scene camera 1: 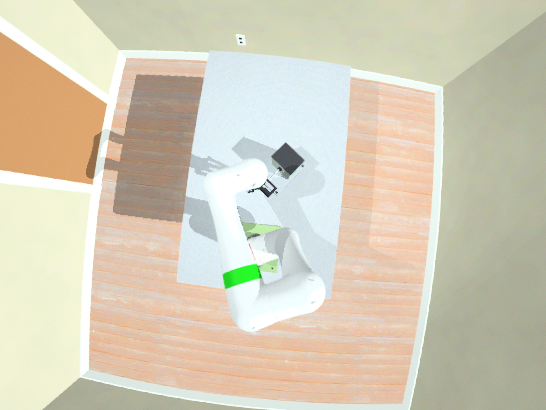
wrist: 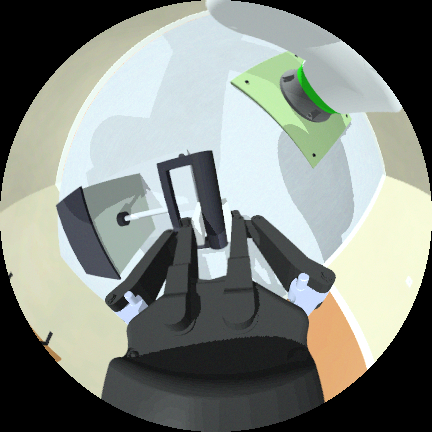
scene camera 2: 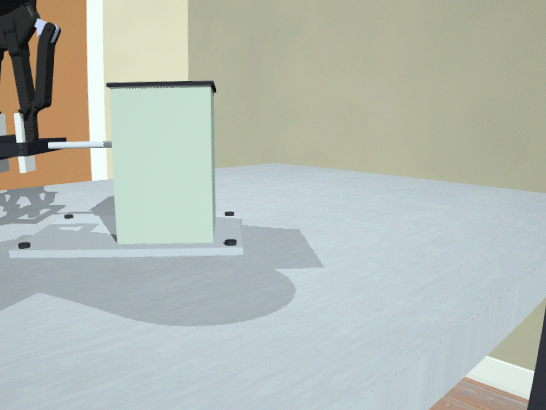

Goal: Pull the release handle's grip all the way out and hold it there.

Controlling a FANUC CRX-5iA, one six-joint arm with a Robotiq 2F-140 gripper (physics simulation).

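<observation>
The release handle's dark grip [scene camera 1: 269, 194] [scene camera 2: 42, 145] [wrist: 210, 195] is a rectangular frame with a thick round bar. A pale rod [scene camera 1: 274, 174] [scene camera 2: 77, 145] [wrist: 147, 214] joins it to the pale green housing [scene camera 1: 287, 159] [scene camera 2: 162, 165] [wrist: 120, 222], which has a dark top. A long stretch of rod shows between housing and grip. My gripper [scene camera 2: 12, 147] [wrist: 213, 209] is shut on the grip's round bar, with one light pad on each side of it. The arm hides most of the gripper in scene camera 1, and the left image edge cuts it off in scene camera 2.
The housing stands on a light base plate [scene camera 2: 150, 251] with dark bolts, on the pale table [scene camera 1: 280, 100] [scene camera 2: 375, 280]. My arm's green mounting plate [scene camera 1: 270, 266] [wrist: 270, 80] is near the table's front. A wall stands beyond the table's back edge.
</observation>
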